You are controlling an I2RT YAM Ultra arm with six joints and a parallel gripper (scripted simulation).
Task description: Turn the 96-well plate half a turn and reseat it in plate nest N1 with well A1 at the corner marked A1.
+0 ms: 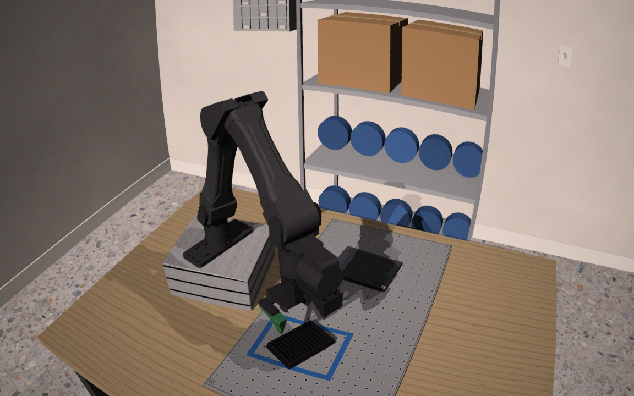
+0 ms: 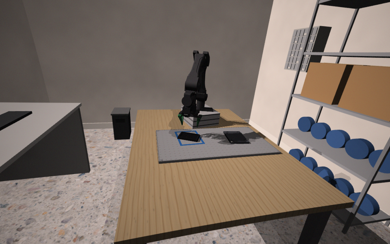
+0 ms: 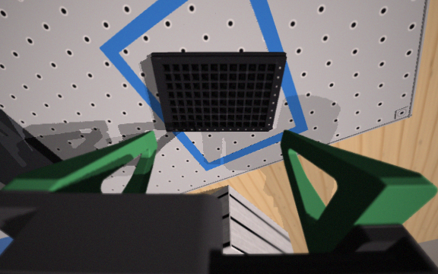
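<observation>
My gripper is now 80 mm above the black 96-well plate. Also, from my hand: white A1 label: 60 mm ahead, 260 mm to the left, 80 mm below; dark plate nest N1: 20 mm behind, 310 mm to the left, 80 mm below.
</observation>
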